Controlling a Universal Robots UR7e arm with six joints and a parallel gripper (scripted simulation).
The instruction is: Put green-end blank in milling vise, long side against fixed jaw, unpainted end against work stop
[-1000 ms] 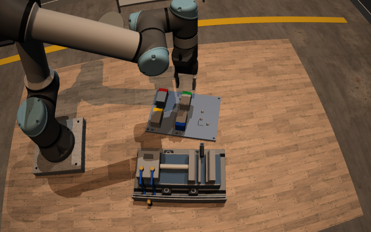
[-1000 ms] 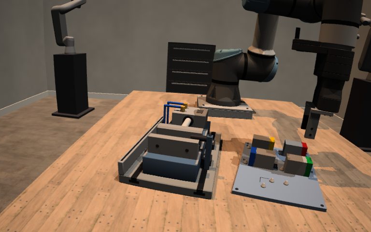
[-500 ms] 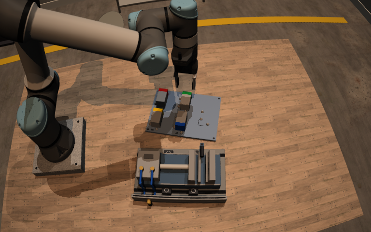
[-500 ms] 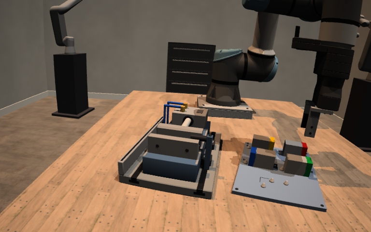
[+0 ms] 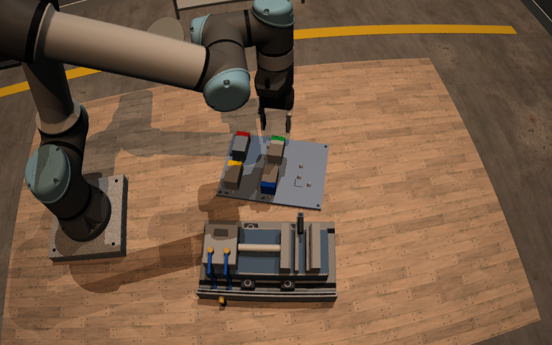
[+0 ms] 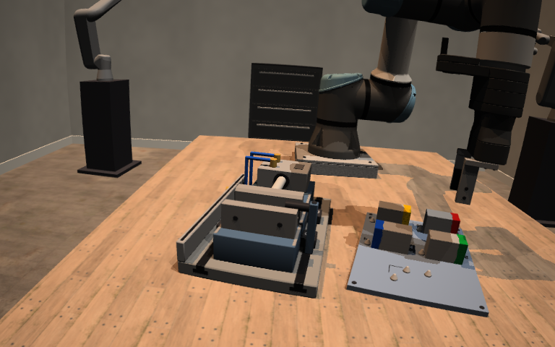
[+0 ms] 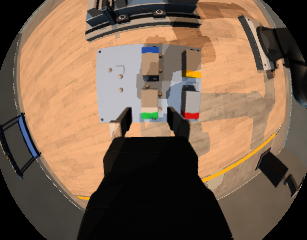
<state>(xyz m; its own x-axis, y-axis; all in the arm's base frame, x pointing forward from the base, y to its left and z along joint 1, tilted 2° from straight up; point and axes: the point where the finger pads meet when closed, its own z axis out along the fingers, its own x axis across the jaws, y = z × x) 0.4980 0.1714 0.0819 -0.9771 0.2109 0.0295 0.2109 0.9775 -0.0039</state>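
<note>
Right now my hand is 11 cm above the green-ended blank. From my hand the other things lie so: red-ended blank 9 cm behind, 2 cm to the left, 11 cm below; then grey plate 1 cm behind, 4 cm to the right, 13 cm below; then blue-ended blank 2 cm behind, 9 cm to the right, 11 cm below.
</note>
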